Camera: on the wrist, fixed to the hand. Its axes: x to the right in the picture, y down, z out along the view.
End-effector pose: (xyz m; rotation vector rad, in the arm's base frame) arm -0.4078 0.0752 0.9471 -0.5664 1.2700 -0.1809
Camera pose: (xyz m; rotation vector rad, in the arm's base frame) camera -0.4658 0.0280 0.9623 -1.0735 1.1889 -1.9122
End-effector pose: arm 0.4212 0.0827 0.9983 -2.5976 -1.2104 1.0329
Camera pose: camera 0.4330 0.1133 1.0672 -0.9990 -1.8096 -0.0199
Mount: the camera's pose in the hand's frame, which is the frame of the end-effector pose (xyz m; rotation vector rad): -0.0101 -0.0374 -0.0658 0.3558 0.7088 -1.4618
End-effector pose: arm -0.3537 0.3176 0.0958 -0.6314 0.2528 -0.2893
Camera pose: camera -0.3910 0.2567 0.0688 -0.2280 0.3654 -1.9384
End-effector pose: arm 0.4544 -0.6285 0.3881 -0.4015 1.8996 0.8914
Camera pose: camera 0.4406 -0.7028 0.3992 -1.7055 1.6312 -0.6280
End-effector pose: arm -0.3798 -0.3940 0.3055 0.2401 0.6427 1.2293
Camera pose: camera -0.3897 -0.4269 0.2373 -0.3796 1.3017 -0.2740
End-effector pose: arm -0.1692 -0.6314 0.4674 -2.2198 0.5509 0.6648
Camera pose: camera -0.1369 -0.6555 0.5322 -1.8133 -0.6315 -0.9065
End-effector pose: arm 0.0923 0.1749 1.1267 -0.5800 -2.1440 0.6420
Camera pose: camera 0.1438 0.1565 1.1800 0.8341 -1.2148 -0.0629
